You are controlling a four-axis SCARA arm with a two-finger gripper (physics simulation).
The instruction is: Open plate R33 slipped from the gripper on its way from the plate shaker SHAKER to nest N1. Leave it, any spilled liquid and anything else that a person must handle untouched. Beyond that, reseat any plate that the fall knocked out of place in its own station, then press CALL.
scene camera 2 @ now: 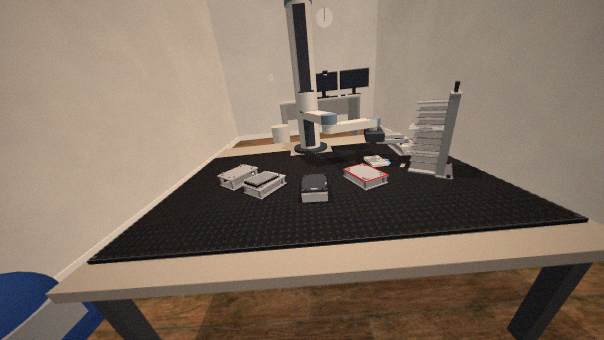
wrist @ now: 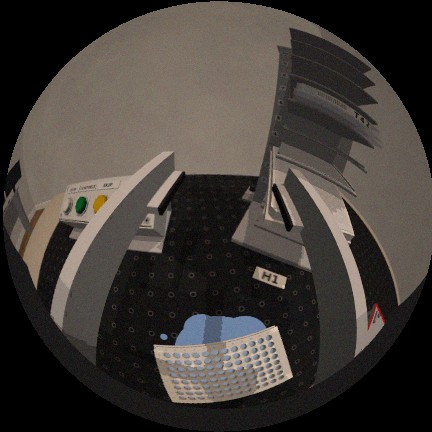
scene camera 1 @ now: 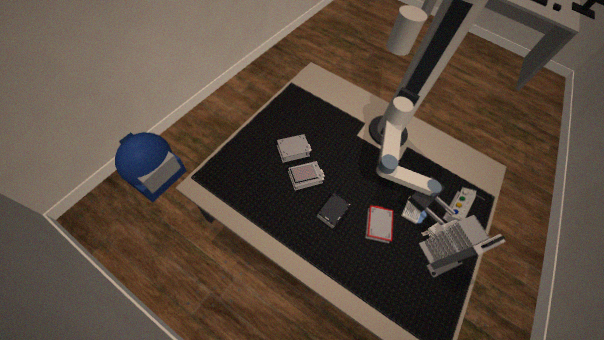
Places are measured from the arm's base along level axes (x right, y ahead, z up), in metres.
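Pixels of known places: gripper, fingertip midpoint: [scene camera 2: 406,138] [wrist: 230,168] [scene camera 1: 449,219]; arm's base, origin of the base link: [scene camera 2: 310,148].
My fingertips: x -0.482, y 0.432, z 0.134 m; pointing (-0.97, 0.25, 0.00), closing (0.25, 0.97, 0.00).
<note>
For each thing: its top centre in the pictures, then the offset to it from my fingertips. "spot": a spot on its surface instead. Level surfaces: height alone.
- Plate R33, middle of its top: [wrist: 227,374] [scene camera 1: 413,209] [scene camera 2: 375,159] dx +0.147, dy -0.014, dz -0.107 m
- mat with spilled blue liquid, its level: dz -0.120 m
- button panel, middle of its top: [wrist: 93,184] [scene camera 1: 466,203] [scene camera 2: 401,136] dx -0.067, dy -0.176, dz -0.037 m
- green button, middle of its top: [wrist: 78,199] dx -0.047, dy -0.203, dz -0.046 m
- yellow button, middle of its top: [wrist: 98,198] dx -0.043, dy -0.154, dz -0.046 m
- Plate T42, middle of its top: [wrist: 327,110] [scene camera 1: 457,234] [scene camera 2: 426,125] dx -0.023, dy +0.107, dz +0.083 m
- red-edged station, middle of its top: [scene camera 2: 364,170] [scene camera 1: 381,222] dx +0.267, dy +0.174, dz -0.075 m
- dark-topped station, surface spot: [scene camera 2: 314,187] spot: dx +0.498, dy +0.300, dz -0.068 m
- plate, middle of its top: [scene camera 2: 261,176] [scene camera 1: 304,171] dx +0.729, dy +0.176, dz -0.053 m
- light-topped station, middle of its top: [scene camera 2: 237,169] [scene camera 1: 294,144] dx +0.874, dy +0.064, dz -0.055 m
- H1 label, surface spot: [wrist: 270,277] spot: dx +0.038, dy +0.064, dz -0.119 m
Plate R33 [scene camera 1: 413,210] [scene camera 2: 375,160] [wrist: 225,372], white with many wells, lies on the mat with spilled blue liquid [scene camera 1: 422,216] [wrist: 220,327] beside it. My gripper [scene camera 1: 451,218] [wrist: 230,168] is shut to a narrow setting, with a gap between its fingers and nothing in it. It hangs between the button panel [scene camera 1: 467,197] [wrist: 71,211] and the plate hotel [scene camera 1: 452,245] [scene camera 2: 446,137] [wrist: 280,100]. The green button [wrist: 81,205] and yellow button [wrist: 100,204] show; the left finger hides the panel's blue button in the wrist view. Plate T42 [wrist: 332,107] is in the hotel. Whether a lower plate is tilted is unclear.
A red-edged station [scene camera 1: 380,223] [scene camera 2: 365,175], a dark-topped station [scene camera 1: 334,210] [scene camera 2: 314,187], a nest bearing a plate [scene camera 1: 305,173] and a light-topped station [scene camera 1: 294,147] [scene camera 2: 238,175] stand in a row. An H1 label [wrist: 270,277] lies by the hotel's foot.
</note>
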